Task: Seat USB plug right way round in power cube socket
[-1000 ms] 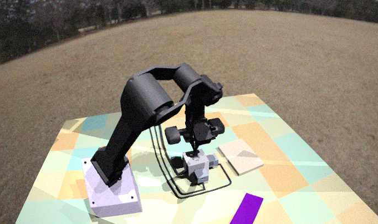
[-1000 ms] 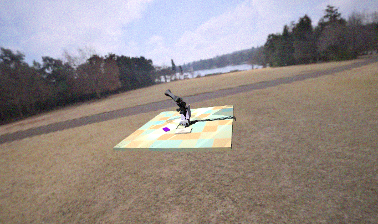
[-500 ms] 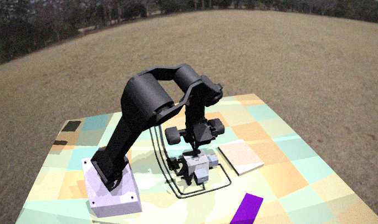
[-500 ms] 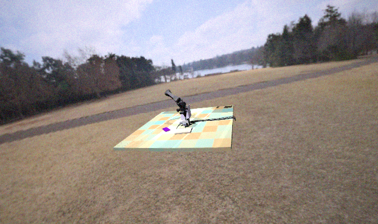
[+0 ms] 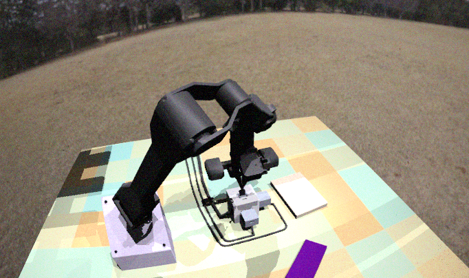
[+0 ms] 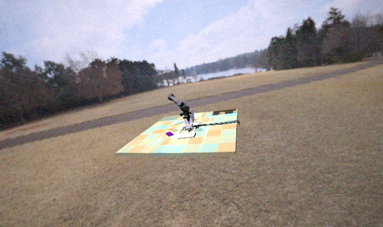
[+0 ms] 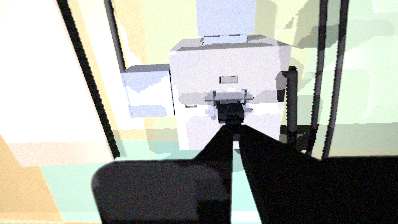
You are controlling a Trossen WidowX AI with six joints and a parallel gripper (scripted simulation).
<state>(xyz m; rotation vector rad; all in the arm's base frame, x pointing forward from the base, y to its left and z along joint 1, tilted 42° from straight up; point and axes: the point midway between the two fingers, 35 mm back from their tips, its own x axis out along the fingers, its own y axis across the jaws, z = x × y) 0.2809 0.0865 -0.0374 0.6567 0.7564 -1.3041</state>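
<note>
The dark USB plug lies 20 mm below my gripper tip. Round my gripper tip: pale flat pad (200 mm ahead, 30 mm to the left, 100 mm below); purple slab (130 mm ahead, 240 mm to the right, 100 mm below).
</note>
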